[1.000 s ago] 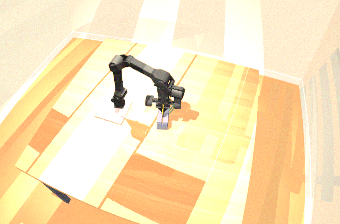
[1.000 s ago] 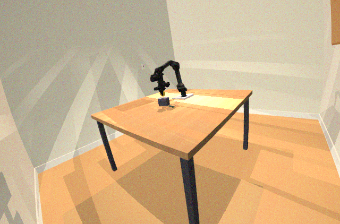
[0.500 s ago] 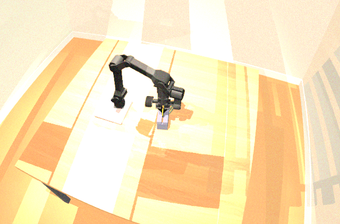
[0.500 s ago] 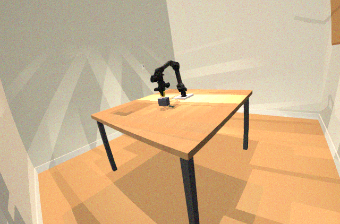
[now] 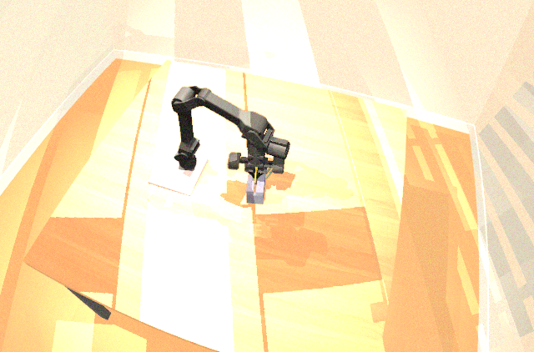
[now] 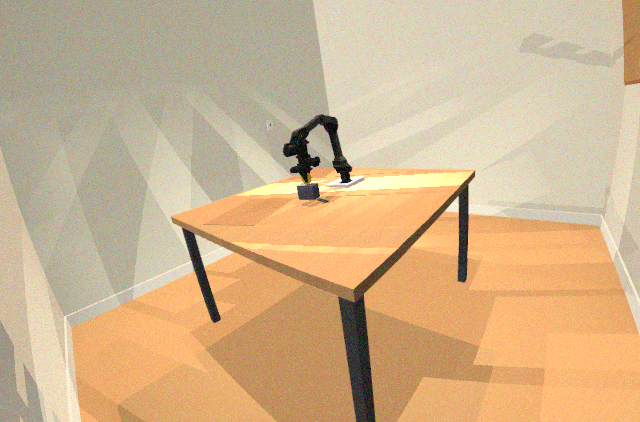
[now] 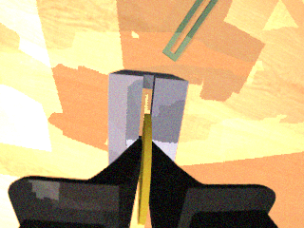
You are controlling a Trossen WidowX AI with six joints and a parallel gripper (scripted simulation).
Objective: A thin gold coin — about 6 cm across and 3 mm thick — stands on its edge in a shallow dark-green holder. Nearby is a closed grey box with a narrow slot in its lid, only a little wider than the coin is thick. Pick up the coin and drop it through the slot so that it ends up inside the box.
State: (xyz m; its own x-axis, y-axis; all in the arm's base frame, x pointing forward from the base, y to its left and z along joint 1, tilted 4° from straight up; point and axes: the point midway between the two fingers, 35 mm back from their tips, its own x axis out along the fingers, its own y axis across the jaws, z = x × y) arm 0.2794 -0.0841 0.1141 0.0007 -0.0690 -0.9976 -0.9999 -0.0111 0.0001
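Now: the thin gold coin 1 cm above my gripper tip.
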